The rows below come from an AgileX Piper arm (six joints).
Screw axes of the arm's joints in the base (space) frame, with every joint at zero. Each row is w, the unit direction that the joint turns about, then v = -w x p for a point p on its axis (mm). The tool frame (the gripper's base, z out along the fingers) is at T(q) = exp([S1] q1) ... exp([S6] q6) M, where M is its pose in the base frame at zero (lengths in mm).
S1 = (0, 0, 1, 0, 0, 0)
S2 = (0, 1, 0, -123, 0, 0)
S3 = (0, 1, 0, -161.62, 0, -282.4)
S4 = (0.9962, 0, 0.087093, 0, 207.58, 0)
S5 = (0, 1, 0, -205.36, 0, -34.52)
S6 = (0.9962, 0, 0.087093, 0, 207.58, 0)
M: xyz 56.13 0 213.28 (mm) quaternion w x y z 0.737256 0 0.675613 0
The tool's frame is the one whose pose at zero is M.
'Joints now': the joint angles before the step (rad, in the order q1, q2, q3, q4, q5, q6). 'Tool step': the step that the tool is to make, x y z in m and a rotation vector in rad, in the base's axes. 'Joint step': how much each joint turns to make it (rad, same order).
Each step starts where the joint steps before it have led.
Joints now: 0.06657, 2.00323, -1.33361, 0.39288, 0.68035, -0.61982
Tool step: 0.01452, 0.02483, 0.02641, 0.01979, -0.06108, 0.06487
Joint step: 0.05276, 0.00568, -0.11525, 0.00384, 0.05006, 0.00285
